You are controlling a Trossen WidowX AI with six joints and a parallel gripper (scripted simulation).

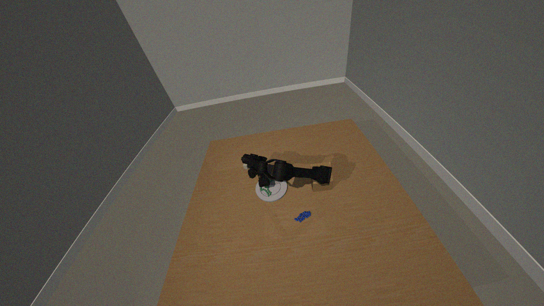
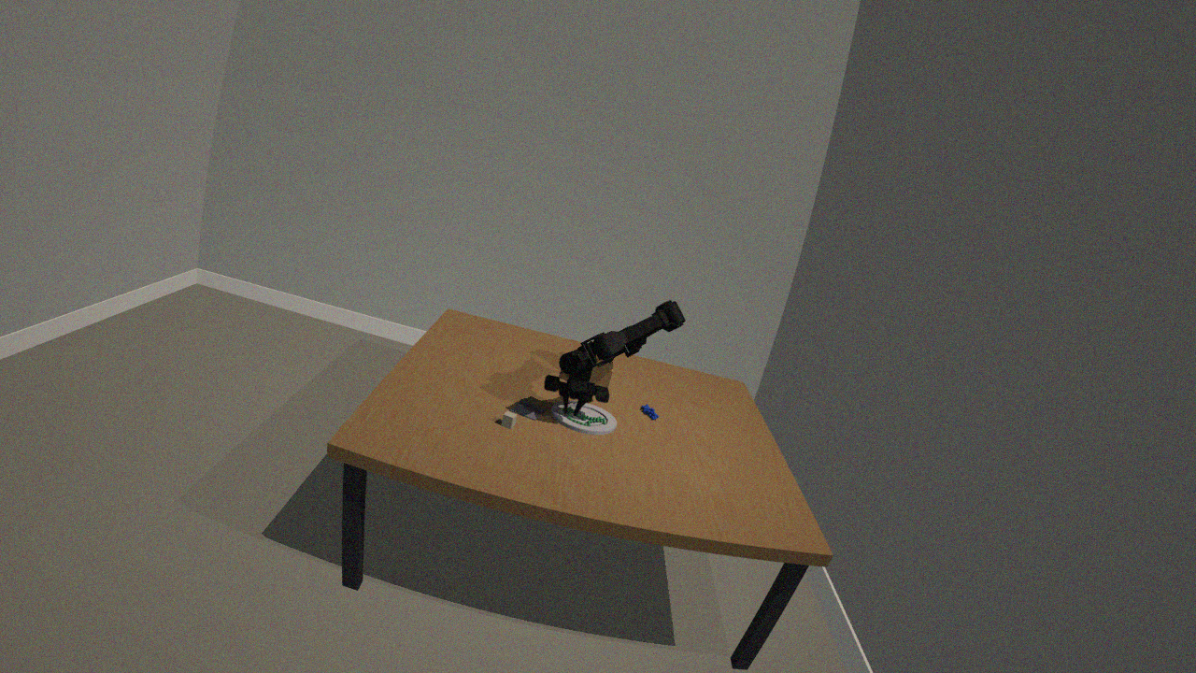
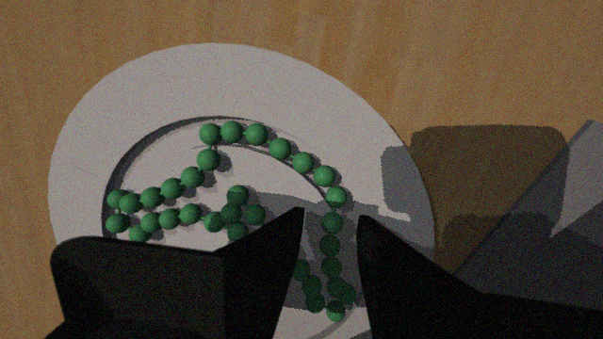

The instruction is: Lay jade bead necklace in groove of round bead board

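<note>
My gripper tip is now 4 cm past the round bead board, 4 cm to the right of it and 1 cm above it. From my gripper tip the other things lie so: pale block 15 cm ahead, 16 cm to the right; then flat grey plate 1 cm ahead, 12 cm to the right, 2 cm below.
</note>
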